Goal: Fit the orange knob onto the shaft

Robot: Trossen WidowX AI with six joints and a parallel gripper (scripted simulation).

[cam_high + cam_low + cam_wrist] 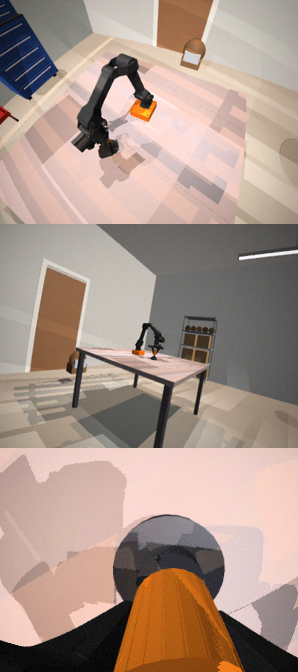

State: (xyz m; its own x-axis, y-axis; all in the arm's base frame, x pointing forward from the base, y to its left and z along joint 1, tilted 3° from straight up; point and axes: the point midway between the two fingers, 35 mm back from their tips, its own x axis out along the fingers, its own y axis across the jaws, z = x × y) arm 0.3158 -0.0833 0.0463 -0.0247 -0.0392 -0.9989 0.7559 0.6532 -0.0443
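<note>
Right now the orange knob is 20 mm above my gripper tip. Round my gripper tip: round pedestal (40 mm below).
</note>
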